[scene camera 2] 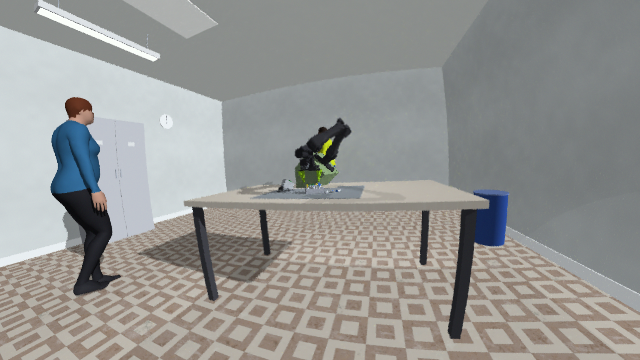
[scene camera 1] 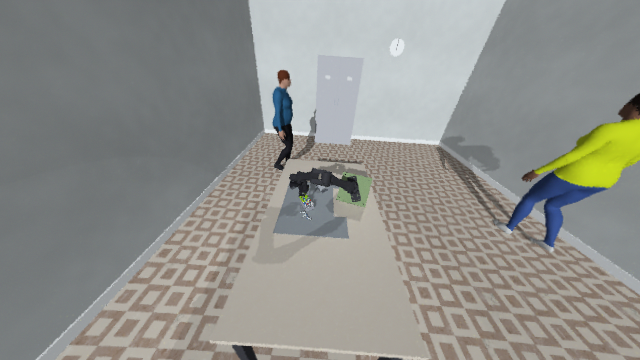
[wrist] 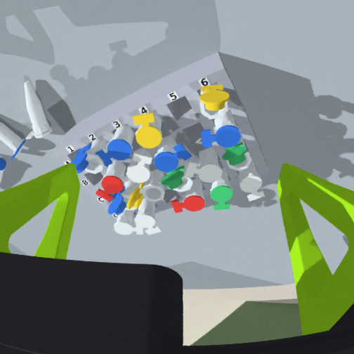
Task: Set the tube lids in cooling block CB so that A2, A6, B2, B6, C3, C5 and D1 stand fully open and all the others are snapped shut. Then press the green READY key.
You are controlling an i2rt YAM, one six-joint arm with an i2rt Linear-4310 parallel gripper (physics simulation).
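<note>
My gripper is open and empty, its green fingers wide apart above the cooling block. In the wrist view a yellow lid at A6 is raised beside its tube mouth. A blue lid below it looks shut. A dark green lid, another dark green lid, a blue lid and a yellow lid stand raised beside open mouths. The yellow lid near label 4 and a red lid look shut. Crowding hides several exact positions. The READY key cannot be made out.
Loose tubes lie beside the block on the grey mat. A green-topped box stands under the arm's base on the table. A small grey device stands near the arm. Two people stand beyond the table.
</note>
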